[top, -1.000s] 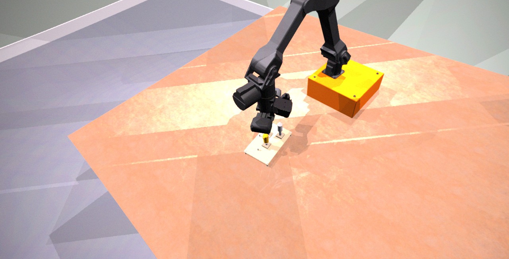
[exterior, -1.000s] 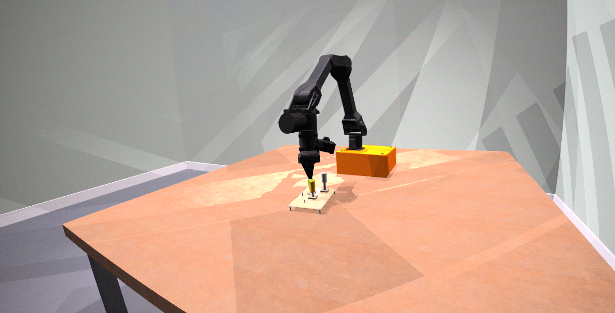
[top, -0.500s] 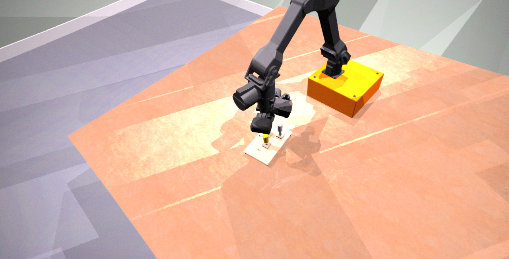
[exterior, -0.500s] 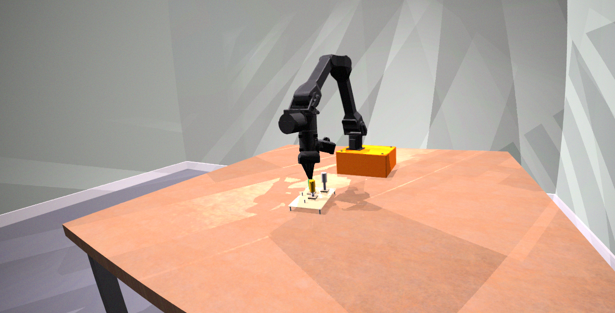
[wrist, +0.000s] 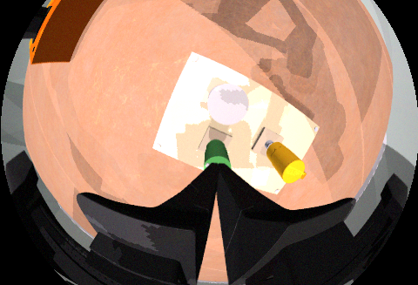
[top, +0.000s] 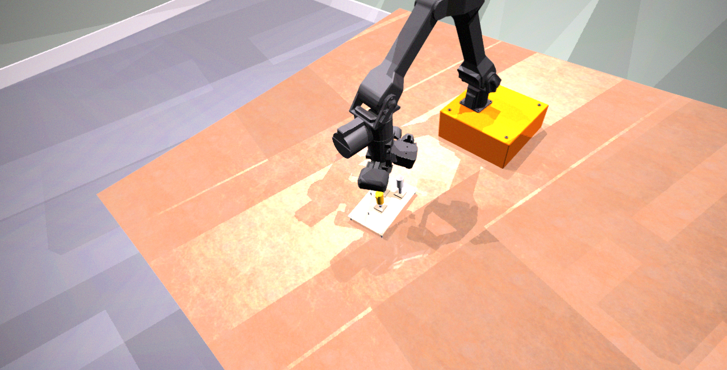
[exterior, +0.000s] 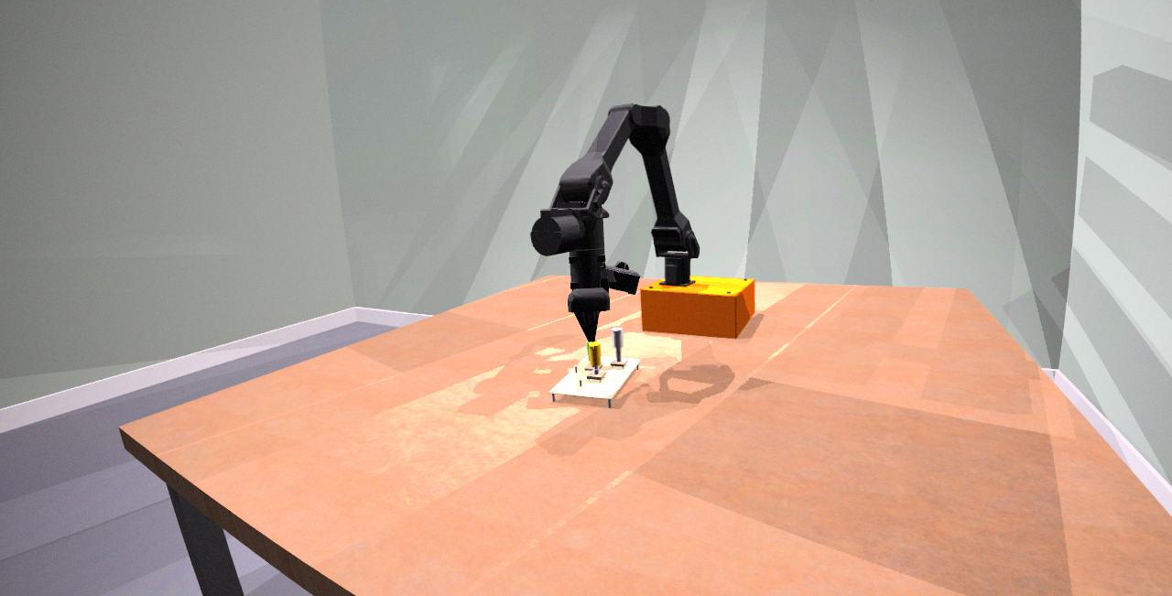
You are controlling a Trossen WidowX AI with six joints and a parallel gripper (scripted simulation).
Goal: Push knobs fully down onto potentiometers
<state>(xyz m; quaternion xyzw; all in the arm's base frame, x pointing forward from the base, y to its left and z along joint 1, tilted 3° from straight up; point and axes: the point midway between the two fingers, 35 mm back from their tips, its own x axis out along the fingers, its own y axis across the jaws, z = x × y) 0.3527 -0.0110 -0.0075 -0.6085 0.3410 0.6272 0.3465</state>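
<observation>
The green knob is 10 mm below my gripper tip. Also, from my gripper tip: yellow knob (40 mm ahead, 30 mm to the left).
</observation>
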